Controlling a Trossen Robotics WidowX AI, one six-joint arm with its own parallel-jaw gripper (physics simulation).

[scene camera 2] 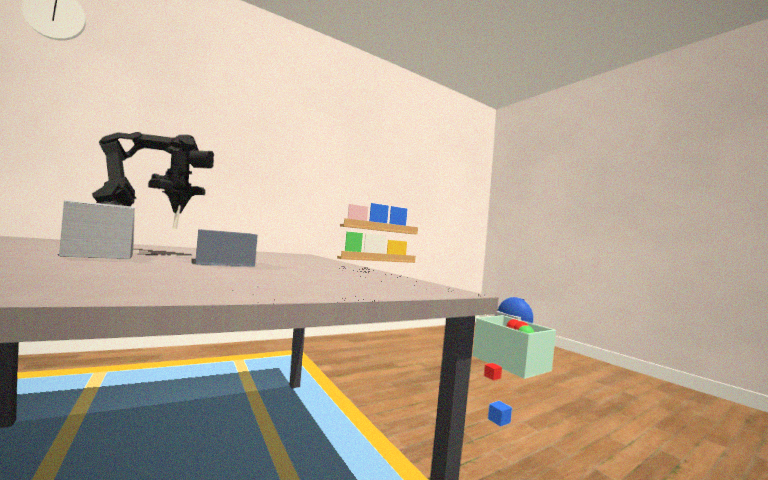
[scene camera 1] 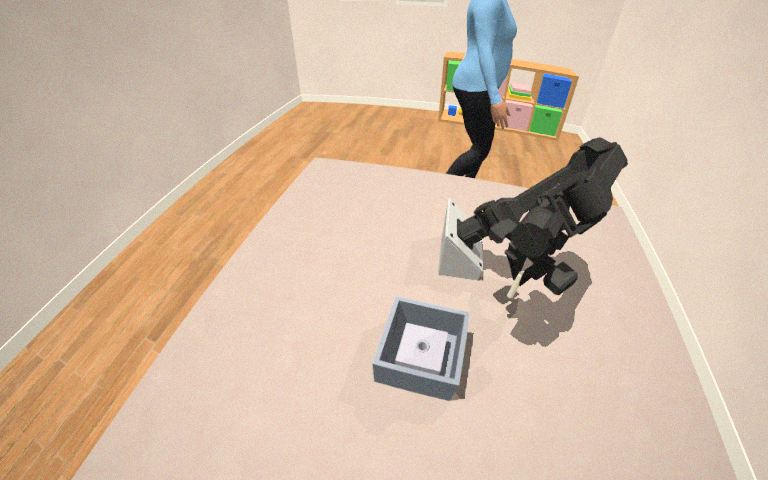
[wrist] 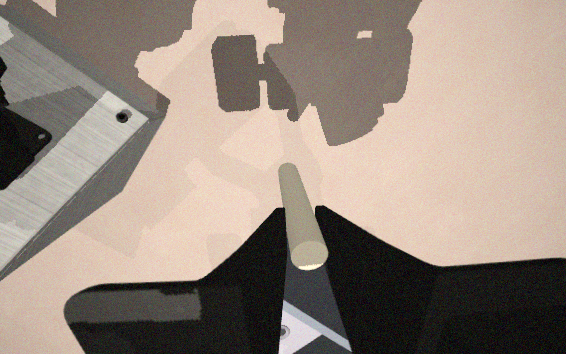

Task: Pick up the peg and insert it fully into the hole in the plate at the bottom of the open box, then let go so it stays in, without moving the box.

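Places are measured from the arm's base along level axes (x up, y ahead, z left), in millimetres.
Pixels of known places: gripper, fingertip midpoint: (scene camera 2: 177, 213) (scene camera 1: 517, 282) (wrist: 300, 215); arm's base, link origin: (scene camera 2: 106, 221) (scene camera 1: 464, 234).
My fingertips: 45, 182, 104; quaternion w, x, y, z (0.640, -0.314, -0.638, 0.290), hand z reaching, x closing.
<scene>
Ahead of a thing's pixels: the offset from my fingertips to its top centre, as dx, dy, dz. "pt": to the spot under its first point. Level surfaces: height alone.
The pale, round peg {+28, -1, +0} (scene camera 1: 514, 285) (scene camera 2: 176, 219) (wrist: 298, 200) is held off the table and tilted slightly. My gripper (scene camera 1: 521, 272) (scene camera 2: 177, 209) (wrist: 300, 215) is shut on its upper part, with the lower end sticking out below the fingers. The open blue-grey box {-46, +125, -184} (scene camera 1: 415, 380) (scene camera 2: 226, 247) stands on the table, apart from the peg. In scene camera 1 the white plate {-83, +125, -184} (scene camera 1: 408, 355) lies at its bottom, with a round hole {pt -99, +117, -182} (scene camera 1: 423, 345) in the middle. In the wrist view, parts of the box rim {pt -46, +117, -107} (wrist: 320, 327) and plate (wrist: 299, 336) show between the fingers.
A grey metal stand (scene camera 1: 459, 261) (scene camera 2: 96, 229) (wrist: 77, 165) with sloping sides stands beside the arm, behind the box in scene camera 1. The table {dx -144} (scene camera 1: 271, 339) (scene camera 2: 283, 283) carries the arm, stand and box. A person (scene camera 1: 488, 45) stands beyond the table.
</scene>
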